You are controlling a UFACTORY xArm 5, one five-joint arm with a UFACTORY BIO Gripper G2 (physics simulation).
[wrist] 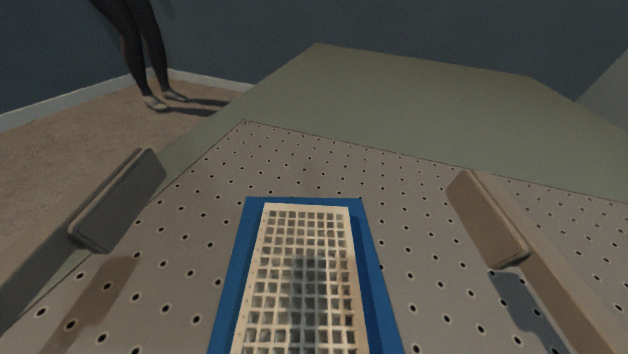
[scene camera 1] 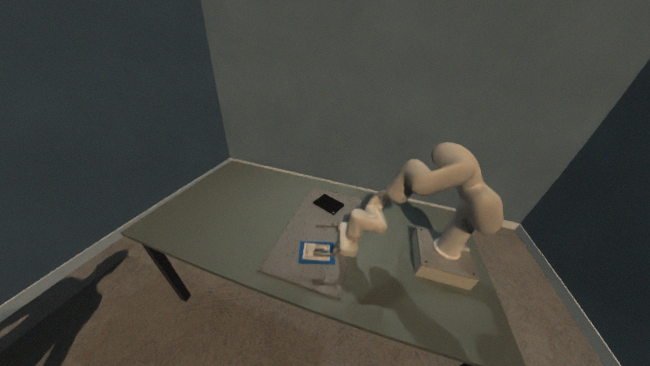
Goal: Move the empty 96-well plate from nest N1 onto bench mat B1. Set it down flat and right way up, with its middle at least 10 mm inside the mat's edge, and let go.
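Where they show: hand, tool point: [wrist: 311,205] [scene camera 1: 319,239]; arm's base, link origin: [scene camera 1: 446,249].
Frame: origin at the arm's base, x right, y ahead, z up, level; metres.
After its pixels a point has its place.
Note:
The white 96-well plate [scene camera 1: 309,250] @(z -0.059, x -0.067, y 0.659 m) [wrist: 306,220] @(z -0.056, x -0.068, y 0.669 m) lies flat, wells up, on the blue bench mat [scene camera 1: 301,256] @(z -0.070, x -0.099, y 0.692 m) [wrist: 382,310] @(z -0.070, x -0.003, y 0.607 m). Blue border shows along its far end and both long sides in the wrist view; its near end is cut off there. My gripper [scene camera 1: 316,254] [wrist: 301,210] @(z 0.031, x -0.066, y 0.618 m) is wide open and empty. Its fingers stand apart on either side of the plate and mat, above the board, touching neither. The black nest [scene camera 1: 328,204] @(z -0.060, x 0.297, y 0.603 m) is toward the back of the board in the scene view, with no white plate on it. No label is readable.
A grey perforated board [scene camera 1: 285,260] @(z -0.072, x -0.131, y 0.760 m) [wrist: 425,200] @(z -0.072, x 0.069, y 0.727 m) lies under the mat and nest, on the green table [scene camera 1: 225,215] @(z -0.085, x 0.103, y 1.186 m) [wrist: 400,100] @(z -0.085, x 0.123, y 1.067 m). The robot base block [scene camera 1: 445,275] @(z -0.029, x -0.127, y 0.041 m) stands at the table's right. A person's legs [wrist: 145,55] show beyond the table in the wrist view.

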